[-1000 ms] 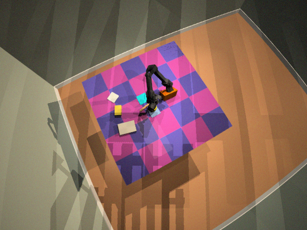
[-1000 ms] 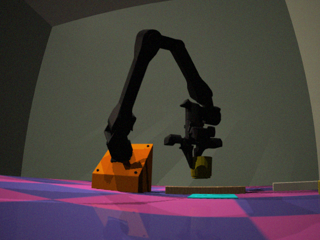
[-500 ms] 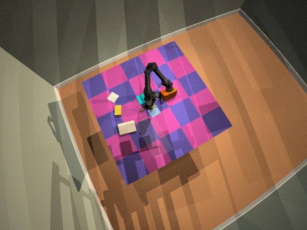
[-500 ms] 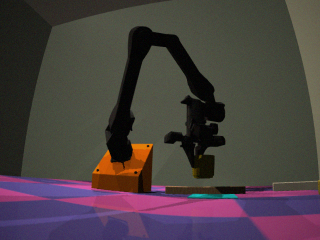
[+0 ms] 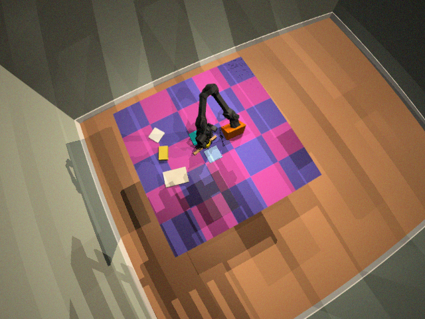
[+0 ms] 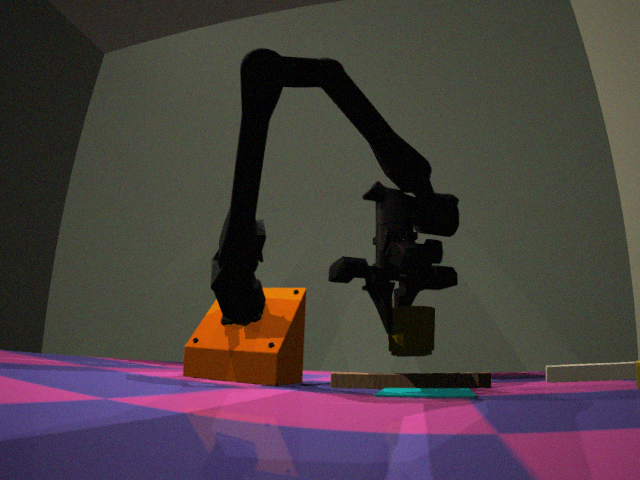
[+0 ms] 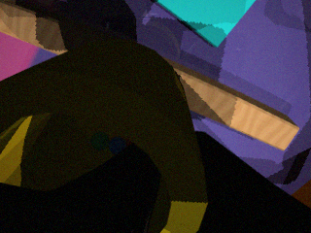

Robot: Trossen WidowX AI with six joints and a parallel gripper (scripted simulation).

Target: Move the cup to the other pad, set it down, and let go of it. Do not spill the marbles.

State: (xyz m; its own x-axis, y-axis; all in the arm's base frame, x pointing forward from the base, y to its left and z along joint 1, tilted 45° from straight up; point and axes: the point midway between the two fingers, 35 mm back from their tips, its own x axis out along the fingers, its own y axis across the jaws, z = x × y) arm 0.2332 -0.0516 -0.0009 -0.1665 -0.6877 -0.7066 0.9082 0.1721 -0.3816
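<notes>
My gripper tip is 4 cm short of the teal pad, 10 cm to the left of it and 9 cm above it. From my gripper tip the other things lie so: wooden bar (3 cm ahead, 8 cm below); yellow cup (2 cm ahead, 1 cm to the left); pale blue pad (2 cm ahead, 10 cm to the left, 9 cm below).
</notes>
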